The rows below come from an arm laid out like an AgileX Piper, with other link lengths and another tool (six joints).
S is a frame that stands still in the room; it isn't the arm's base.
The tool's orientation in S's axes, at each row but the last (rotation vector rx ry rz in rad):
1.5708, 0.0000, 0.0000
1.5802, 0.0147, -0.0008
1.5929, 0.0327, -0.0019
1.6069, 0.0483, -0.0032
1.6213, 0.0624, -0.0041
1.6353, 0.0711, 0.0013
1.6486, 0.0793, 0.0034
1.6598, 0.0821, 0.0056
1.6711, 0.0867, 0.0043
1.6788, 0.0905, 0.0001
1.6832, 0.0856, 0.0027
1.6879, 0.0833, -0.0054
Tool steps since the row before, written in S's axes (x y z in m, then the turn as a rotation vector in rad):
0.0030, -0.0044, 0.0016, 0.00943, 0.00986, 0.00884
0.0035, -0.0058, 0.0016, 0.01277, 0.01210, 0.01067
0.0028, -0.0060, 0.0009, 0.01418, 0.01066, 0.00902
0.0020, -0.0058, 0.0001, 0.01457, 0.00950, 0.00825
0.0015, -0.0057, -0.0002, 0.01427, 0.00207, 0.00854
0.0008, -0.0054, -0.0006, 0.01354, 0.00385, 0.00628
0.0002, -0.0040, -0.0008, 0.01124, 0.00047, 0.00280
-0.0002, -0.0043, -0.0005, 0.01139, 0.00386, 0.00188
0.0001, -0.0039, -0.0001, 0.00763, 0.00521, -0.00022
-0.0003, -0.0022, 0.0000, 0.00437, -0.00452, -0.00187
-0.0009, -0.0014, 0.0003, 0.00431, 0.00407, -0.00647
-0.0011, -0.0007, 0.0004, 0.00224, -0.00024, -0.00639
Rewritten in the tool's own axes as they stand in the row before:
0.0030, 0.0016, 0.0044, 0.00943, 0.00884, -0.00986
0.0034, 0.0017, 0.0058, 0.01277, 0.01068, -0.01209
0.0027, 0.0011, 0.0060, 0.01419, 0.00910, -0.01058
0.0018, 0.0004, 0.0058, 0.01457, 0.00838, -0.00939
0.0013, 0.0002, 0.0058, 0.01398, 0.00903, -0.00200
0.0006, -0.0002, 0.0055, 0.01343, 0.00663, -0.00365
0.0000, -0.0005, 0.0041, 0.01111, 0.00331, -0.00013
-0.0004, -0.0001, 0.0043, 0.01149, 0.00210, -0.00341
-0.0001, 0.0003, 0.0039, 0.00793, -0.00032, -0.00474
-0.0004, 0.0002, 0.0022, 0.00419, -0.00111, 0.00493
-0.0010, 0.0004, 0.0013, 0.00485, -0.00664, -0.00307
-0.0012, 0.0004, 0.0006, 0.00256, -0.00618, 0.00110

